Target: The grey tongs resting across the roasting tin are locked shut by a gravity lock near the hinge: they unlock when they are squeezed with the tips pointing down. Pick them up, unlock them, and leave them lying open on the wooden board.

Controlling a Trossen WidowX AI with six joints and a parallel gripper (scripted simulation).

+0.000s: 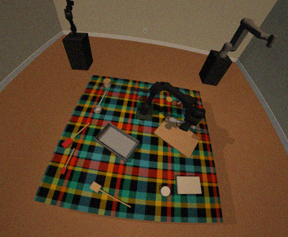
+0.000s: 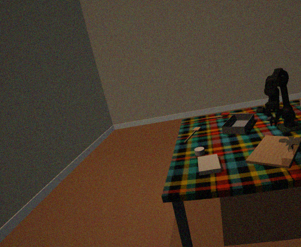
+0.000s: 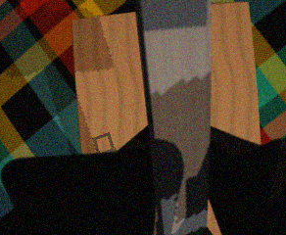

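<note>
Right now the wooden board is 160 mm below my gripper tip, 30 mm to the right of it and 20 mm behind it. Also, from my gripper tip: grey roasting tin: 540 mm to the right, 140 mm below, 100 mm ahead; white tile: 390 mm ahead, 150 mm below, 20 mm to the left; white disc: 440 mm ahead, 160 mm to the right, 150 mm below.
</note>
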